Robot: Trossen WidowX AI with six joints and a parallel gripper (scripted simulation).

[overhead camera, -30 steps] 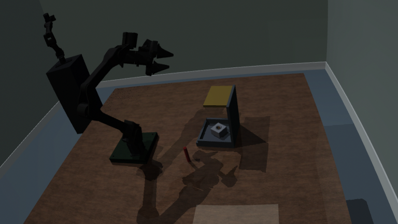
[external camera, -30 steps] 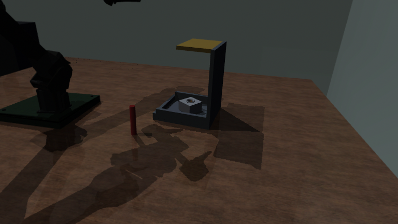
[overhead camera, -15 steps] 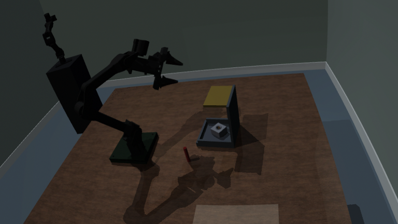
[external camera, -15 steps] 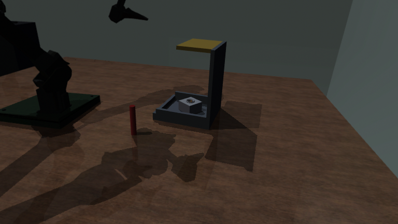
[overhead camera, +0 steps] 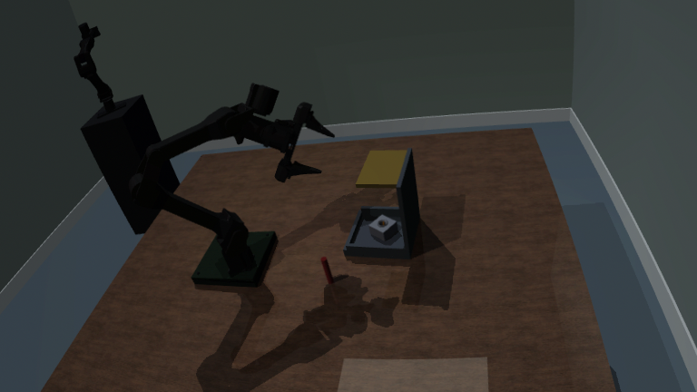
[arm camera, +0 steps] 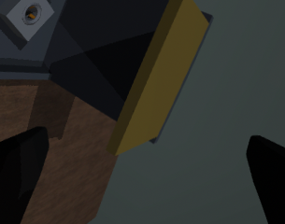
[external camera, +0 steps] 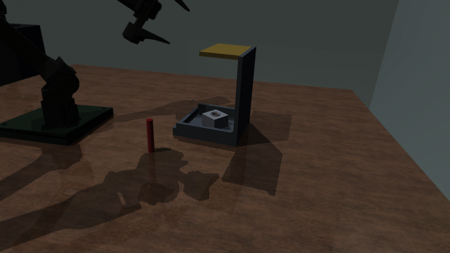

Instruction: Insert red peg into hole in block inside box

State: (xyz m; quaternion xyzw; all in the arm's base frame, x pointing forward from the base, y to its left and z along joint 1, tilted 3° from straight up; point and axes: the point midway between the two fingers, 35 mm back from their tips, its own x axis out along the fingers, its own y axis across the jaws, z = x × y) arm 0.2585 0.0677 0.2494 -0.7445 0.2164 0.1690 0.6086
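Right now the red peg is 220 mm below my gripper tip, 150 mm to the right of it and 50 mm behind it. The rest, counted from my gripper tip: yellow roof 120 mm ahead, 50 mm below, 20 mm to the right; back wall 170 mm ahead, 150 mm below, 40 mm to the right.
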